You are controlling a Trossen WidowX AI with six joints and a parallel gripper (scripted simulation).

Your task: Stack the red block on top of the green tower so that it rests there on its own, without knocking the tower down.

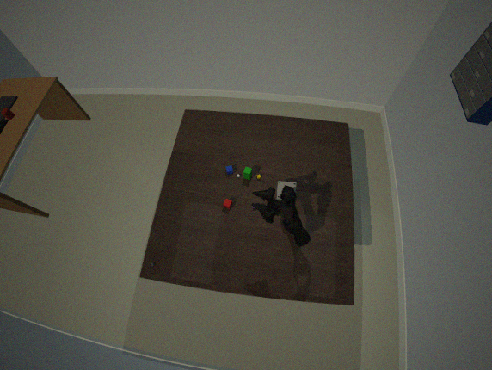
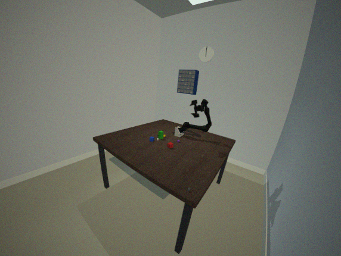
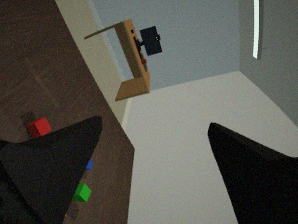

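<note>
Right now the red block is 38 cm below my gripper tip, 18 cm ahead of it and 7 cm to the right of it. The rest, counted from my gripper tip: small purple cube 39 cm below, 10 cm to the right, 1 cm ahead; tiny white cube 39 cm below, 28 cm to the right, 16 cm ahead; small yellow cube 39 cm below, 31 cm to the right, 3 cm ahead.
</note>
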